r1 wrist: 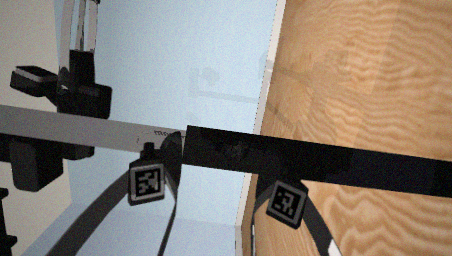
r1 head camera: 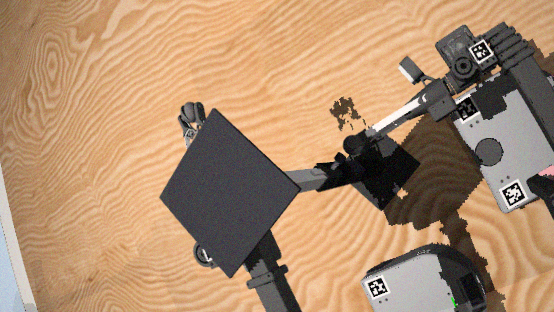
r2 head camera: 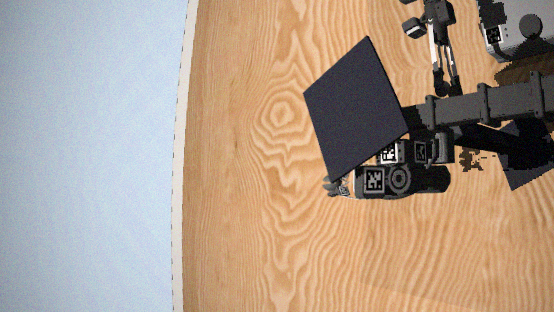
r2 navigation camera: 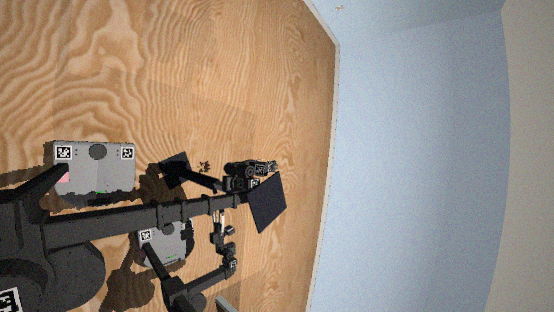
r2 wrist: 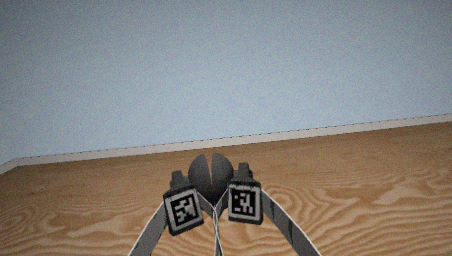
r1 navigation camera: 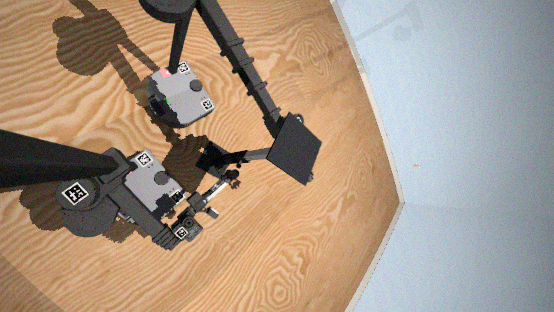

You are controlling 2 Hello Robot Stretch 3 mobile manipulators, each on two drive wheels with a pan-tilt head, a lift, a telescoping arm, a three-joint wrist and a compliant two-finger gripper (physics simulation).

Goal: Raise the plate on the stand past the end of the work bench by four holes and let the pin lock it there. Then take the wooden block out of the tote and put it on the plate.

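The stand's dark square plate point(r1 head camera: 230, 192) point(r1 navigation camera: 295, 150) point(r2 head camera: 355, 110) point(r2 navigation camera: 268, 202) sits on a grey post point(r1 head camera: 302, 180) point(r1 wrist: 90, 127) that enters a black sleeve point(r1 wrist: 350, 167). r1's gripper point(r1 head camera: 354, 144) point(r1 navigation camera: 231, 174) point(r1 wrist: 219, 160) point(r2 head camera: 448, 89) is open, rolled sideways, its fingers spaced along the post and sleeve near where they meet. The pin is too dark to make out. r2's gripper point(r1 head camera: 191, 111) point(r2 head camera: 331, 186) point(r2 navigation camera: 274, 165) point(r2 wrist: 211, 177) is shut and empty, beyond the plate's edge; in the r1 head view the plate hides its wrist. The tote and wooden block do not show.
The stand's black base point(r1 head camera: 407, 162) point(r2 navigation camera: 183, 162) rests on the wooden floor near both robot bases. r2's telescoping arm point(r1 navigation camera: 245, 65) point(r2 head camera: 460, 107) reaches to the plate's side. A grey edge point(r2 navigation camera: 226, 304) shows low in the r2 navigation view. Blue walls stand beyond the plate.
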